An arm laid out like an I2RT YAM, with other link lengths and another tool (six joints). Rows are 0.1 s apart.
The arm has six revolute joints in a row. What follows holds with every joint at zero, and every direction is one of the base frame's.
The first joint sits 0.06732 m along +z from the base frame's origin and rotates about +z.
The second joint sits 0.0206 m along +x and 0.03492 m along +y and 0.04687 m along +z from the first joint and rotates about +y.
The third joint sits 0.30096 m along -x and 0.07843 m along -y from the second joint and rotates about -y.
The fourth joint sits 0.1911 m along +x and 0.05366 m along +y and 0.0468 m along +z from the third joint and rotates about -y.
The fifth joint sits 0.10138 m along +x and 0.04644 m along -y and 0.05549 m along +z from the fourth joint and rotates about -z.
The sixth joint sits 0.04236 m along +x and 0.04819 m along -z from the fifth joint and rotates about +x.
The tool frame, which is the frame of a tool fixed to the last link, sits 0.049 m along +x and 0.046 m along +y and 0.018 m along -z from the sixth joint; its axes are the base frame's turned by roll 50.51, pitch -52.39 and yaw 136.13 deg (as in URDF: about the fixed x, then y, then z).
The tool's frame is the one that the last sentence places.
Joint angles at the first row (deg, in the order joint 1, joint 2, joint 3, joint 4, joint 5, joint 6):
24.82, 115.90, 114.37, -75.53, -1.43, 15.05
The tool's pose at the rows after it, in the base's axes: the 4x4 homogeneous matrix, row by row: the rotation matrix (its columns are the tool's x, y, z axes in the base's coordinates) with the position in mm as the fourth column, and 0 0 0 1 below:
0.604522 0.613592 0.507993 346.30; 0.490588 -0.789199 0.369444 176.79; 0.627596 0.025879 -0.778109 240.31; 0 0 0 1
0.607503 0.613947 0.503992 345.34; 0.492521 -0.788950 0.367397 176.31; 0.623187 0.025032 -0.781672 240.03; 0 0 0 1
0.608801 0.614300 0.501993 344.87; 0.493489 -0.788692 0.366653 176.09; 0.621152 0.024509 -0.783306 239.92; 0 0 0 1
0.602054 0.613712 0.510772 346.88; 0.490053 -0.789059 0.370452 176.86; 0.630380 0.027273 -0.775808 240.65; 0 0 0 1
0.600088 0.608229 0.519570 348.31; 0.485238 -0.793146 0.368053 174.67; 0.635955 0.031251 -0.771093 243.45; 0 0 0 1
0.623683 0.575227 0.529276 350.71; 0.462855 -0.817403 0.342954 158.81; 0.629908 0.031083 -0.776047 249.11; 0 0 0 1
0.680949 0.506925 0.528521 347.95; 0.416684 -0.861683 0.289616 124.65; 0.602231 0.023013 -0.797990 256.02; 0 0 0 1
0.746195 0.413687 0.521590 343.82; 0.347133 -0.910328 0.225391 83.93; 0.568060 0.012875 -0.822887 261.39; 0 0 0 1
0.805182 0.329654 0.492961 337.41; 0.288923 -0.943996 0.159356 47.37; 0.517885 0.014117 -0.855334 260.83; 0 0 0 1
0.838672 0.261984 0.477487 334.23; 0.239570 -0.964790 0.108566 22.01; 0.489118 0.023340 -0.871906 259.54; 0 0 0 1
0.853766 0.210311 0.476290 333.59; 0.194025 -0.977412 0.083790 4.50; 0.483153 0.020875 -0.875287 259.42; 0 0 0 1
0.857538 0.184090 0.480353 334.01; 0.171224 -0.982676 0.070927 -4.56; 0.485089 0.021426 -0.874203 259.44; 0 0 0 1
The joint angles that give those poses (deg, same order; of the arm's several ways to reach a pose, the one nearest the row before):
24.82, 115.90, 114.37, -75.68, -1.45, 15.05
24.82, 115.90, 114.37, -76.01, -1.43, 15.03
24.82, 115.90, 114.37, -76.16, -1.43, 15.00
24.80, 115.88, 114.39, -75.51, -1.43, 15.01
24.45, 115.72, 114.89, -75.70, -1.30, 15.00
22.17, 115.28, 115.98, -77.67, -1.19, 15.07
17.43, 113.78, 116.03, -81.30, -1.19, 15.05
11.33, 112.49, 116.01, -85.06, -1.21, 15.03
5.74, 112.18, 116.00, -88.68, -0.40, 14.57
1.74, 112.18, 116.01, -90.41, 0.56, 14.59
-1.28, 112.18, 115.99, -90.81, 0.51, 14.63
-2.83, 112.18, 115.98, -90.67, 0.51, 14.61

